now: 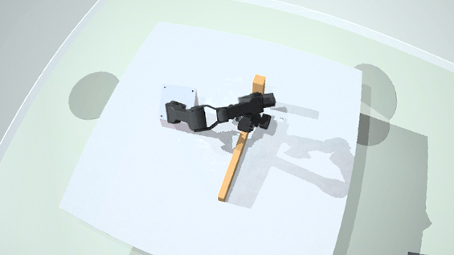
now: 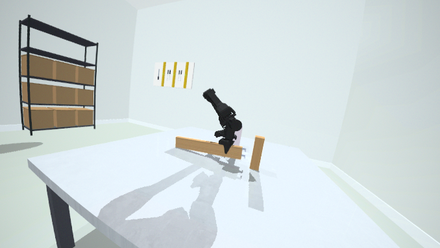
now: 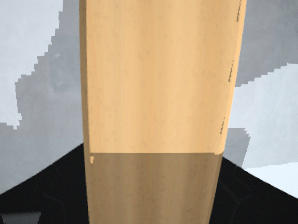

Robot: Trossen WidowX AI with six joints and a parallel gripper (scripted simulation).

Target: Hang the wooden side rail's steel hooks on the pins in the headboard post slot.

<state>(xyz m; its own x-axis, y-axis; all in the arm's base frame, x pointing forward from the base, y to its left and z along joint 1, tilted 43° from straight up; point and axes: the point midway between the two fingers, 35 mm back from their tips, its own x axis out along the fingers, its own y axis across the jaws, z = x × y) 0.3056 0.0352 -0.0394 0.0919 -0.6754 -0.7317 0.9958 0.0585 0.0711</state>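
The wooden headboard post is 17 cm to the left of my gripper tip and 4 cm above it.
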